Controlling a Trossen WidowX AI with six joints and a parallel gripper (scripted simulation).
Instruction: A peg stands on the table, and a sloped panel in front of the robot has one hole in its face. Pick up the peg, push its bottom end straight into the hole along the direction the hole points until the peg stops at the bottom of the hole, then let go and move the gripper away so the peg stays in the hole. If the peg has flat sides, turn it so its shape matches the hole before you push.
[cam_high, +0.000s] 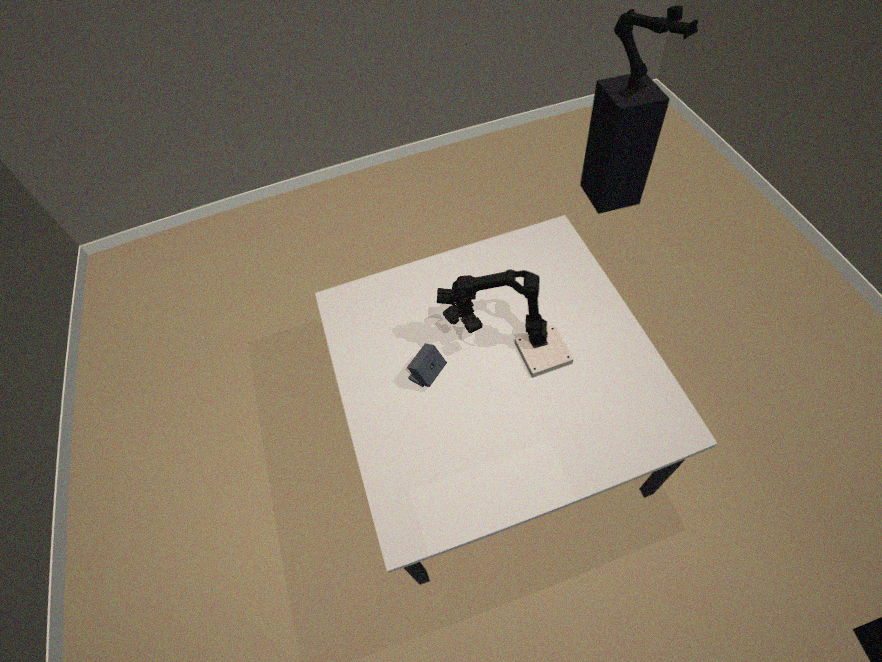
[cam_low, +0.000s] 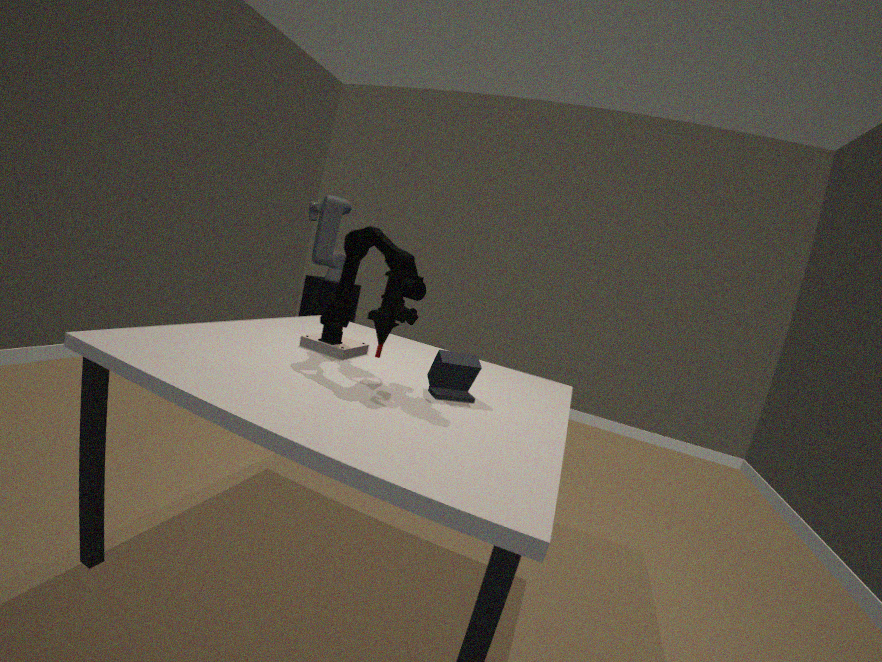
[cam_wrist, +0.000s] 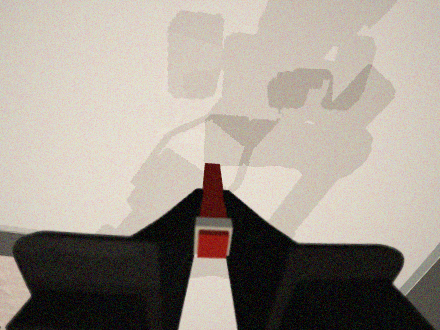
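Now: gripper tip 200 mm short of the sloped panel, 130 mm to the right of it and 40 mm above it. Also, from my gripper tip: red square-sided peg (20 mm above).
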